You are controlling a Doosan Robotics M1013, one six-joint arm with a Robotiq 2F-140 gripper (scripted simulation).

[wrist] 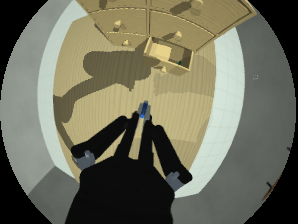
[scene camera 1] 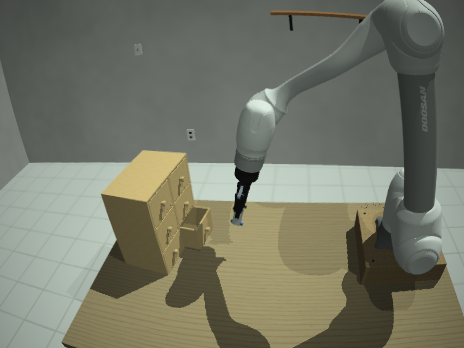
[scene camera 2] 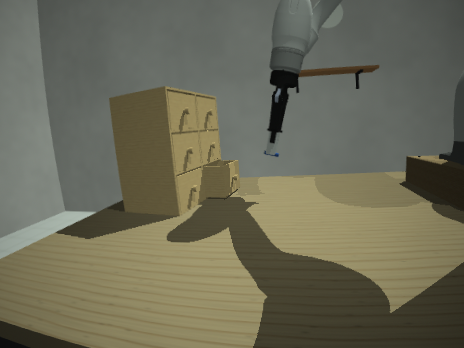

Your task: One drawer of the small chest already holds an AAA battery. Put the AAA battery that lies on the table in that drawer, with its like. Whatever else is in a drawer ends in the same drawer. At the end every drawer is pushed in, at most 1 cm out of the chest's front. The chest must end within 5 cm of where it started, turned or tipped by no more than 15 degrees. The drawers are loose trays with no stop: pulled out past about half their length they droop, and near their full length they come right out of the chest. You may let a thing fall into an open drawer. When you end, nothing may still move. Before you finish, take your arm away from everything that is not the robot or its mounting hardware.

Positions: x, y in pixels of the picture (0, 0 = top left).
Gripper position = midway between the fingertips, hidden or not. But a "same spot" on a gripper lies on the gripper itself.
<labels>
My gripper shows in the wrist view [144, 109], in scene camera 1 and in scene camera 2. One and the same spot on my gripper: [scene camera 2: 277, 110] is [scene camera 1: 239, 203].
</labels>
